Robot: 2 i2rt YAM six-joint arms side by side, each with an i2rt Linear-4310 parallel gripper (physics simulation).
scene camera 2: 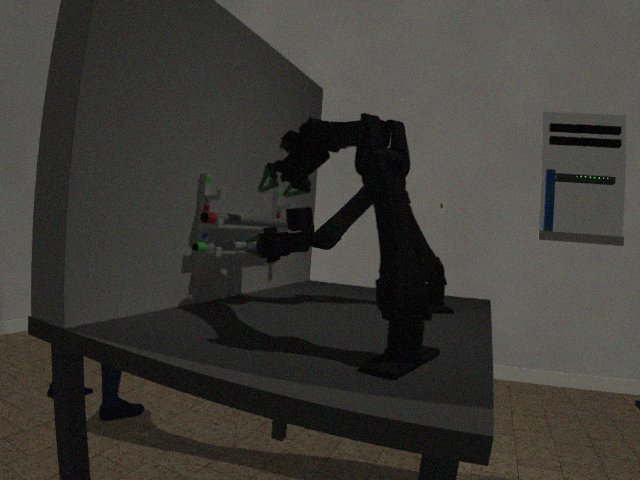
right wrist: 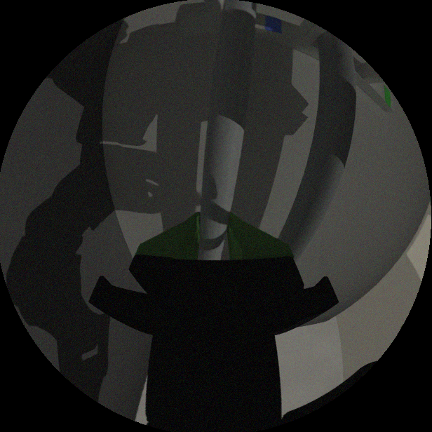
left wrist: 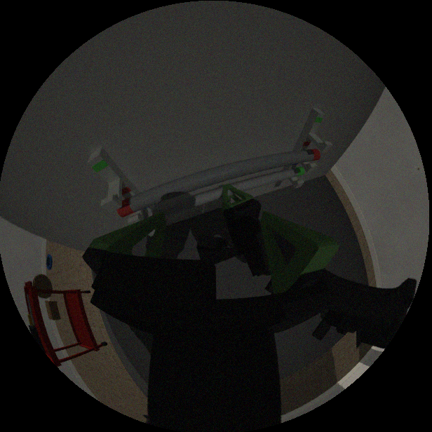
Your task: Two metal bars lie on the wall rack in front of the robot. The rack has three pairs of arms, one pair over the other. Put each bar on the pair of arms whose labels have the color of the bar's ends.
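Places are measured from the left arm's base along level axes (x ahead, y left, z up), in centimetres.
Pixels of known places: left gripper, fingertip midpoint: (scene camera 2: pixel 272 193); right gripper, fingertip midpoint: (scene camera 2: pixel 245 246); left arm's base, link origin: (scene camera 2: pixel 402 362); right arm's base, link origin: (scene camera 2: pixel 433 307).
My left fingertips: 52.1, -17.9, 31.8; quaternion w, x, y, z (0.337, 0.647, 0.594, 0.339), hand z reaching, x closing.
Note:
For each thing: its top centre in the pictures, then the offset to it from my left fingertips, as dx, dy, dz. "pt": a spot on its surface instead. Level surfaces: height alone.
- grey bar with red ends, top centre: (scene camera 2: pixel 252 216) +12.4, -5.0, -6.6
- rack, surface spot: (scene camera 2: pixel 202 191) pt +9.1, +17.4, -1.3
- bar with green ends, top centre: (scene camera 2: pixel 246 241) +12.4, -3.3, -14.6
- blue label, surface spot: (scene camera 2: pixel 204 235) pt +8.5, +16.1, -12.9
- dark table, surface height: dz -31.8
The grey bar with red ends (scene camera 2: pixel 258 221) (left wrist: pixel 225 171) rests on the middle, red-labelled arms of the rack (scene camera 2: pixel 202 191) (left wrist: pixel 116 168). The bar with green ends (scene camera 2: pixel 237 245) (left wrist: pixel 210 196) (right wrist: pixel 226 155) lies below it, at the lowest pair, by the blue label (scene camera 2: pixel 204 235) (right wrist: pixel 273 24). The top pair, with green labels (scene camera 2: pixel 208 179) (left wrist: pixel 100 165) (right wrist: pixel 387 96), holds no bar. My right gripper (scene camera 2: pixel 253 240) (right wrist: pixel 213 217) is shut on the green-ended bar, between its ends. My left gripper (scene camera 2: pixel 279 190) (left wrist: pixel 212 216) is open and empty, above and in front of the rack.
The rack stands against a tall grey panel (scene camera 2: pixel 155 155) at the back of the dark table (scene camera 2: pixel 320 372). My left gripper hangs close above my right wrist. A red chair-like frame (left wrist: pixel 80 317) stands on the floor. A wall unit (scene camera 2: pixel 584 206) hangs at the right.

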